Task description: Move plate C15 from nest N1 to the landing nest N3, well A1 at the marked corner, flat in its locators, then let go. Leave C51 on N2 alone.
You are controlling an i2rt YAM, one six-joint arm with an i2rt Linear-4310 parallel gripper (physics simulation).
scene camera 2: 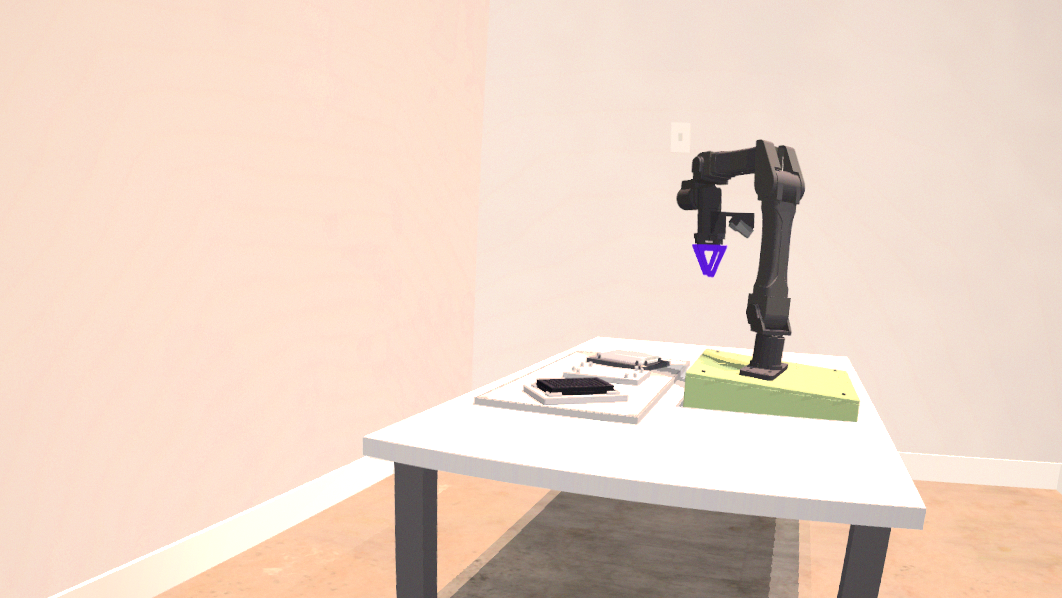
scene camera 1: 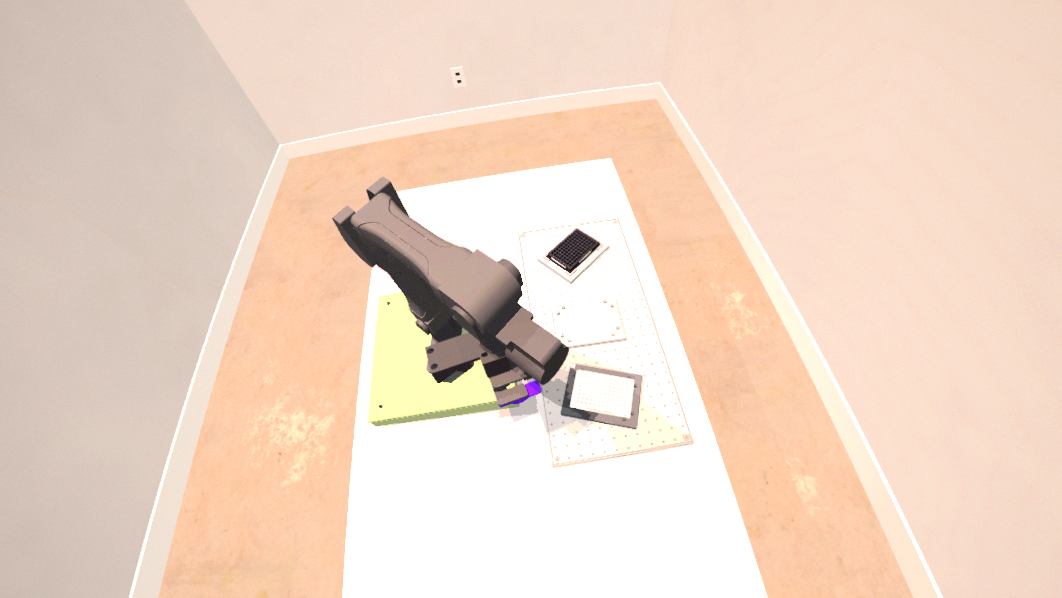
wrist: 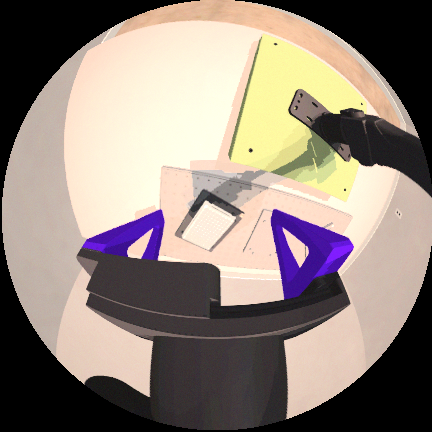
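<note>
A white plate (scene camera 1: 603, 393) (scene camera 2: 627, 357) (wrist: 209, 225) lies in a dark nest (scene camera 1: 637, 397) (wrist: 206, 196). A black plate (scene camera 1: 573, 249) (scene camera 2: 574, 385) sits in a white nest (scene camera 1: 571, 276) (scene camera 2: 587, 398) at the board's other end. Between them is an empty white nest (scene camera 1: 588, 323) (scene camera 2: 605, 373) (wrist: 265, 235) with small pegs. I cannot read plate or nest labels or make out the marked corner. My gripper (scene camera 1: 521, 395) (scene camera 2: 709, 274) (wrist: 217, 214) is open and empty, pointing down, high above the table, near the board's edge beside the dark nest. In the wrist view its right finger partly covers the empty nest.
The nests stand on a perforated board (scene camera 1: 558, 454) (scene camera 2: 520, 406) (wrist: 170, 175) on the white table (scene camera 1: 445, 505) (scene camera 2: 668, 464) (wrist: 140, 110). The arm's base stands on a yellow-green block (scene camera 1: 405, 364) (scene camera 2: 772, 404) (wrist: 260, 100) beside the board. The arm's shadow crosses the block and board.
</note>
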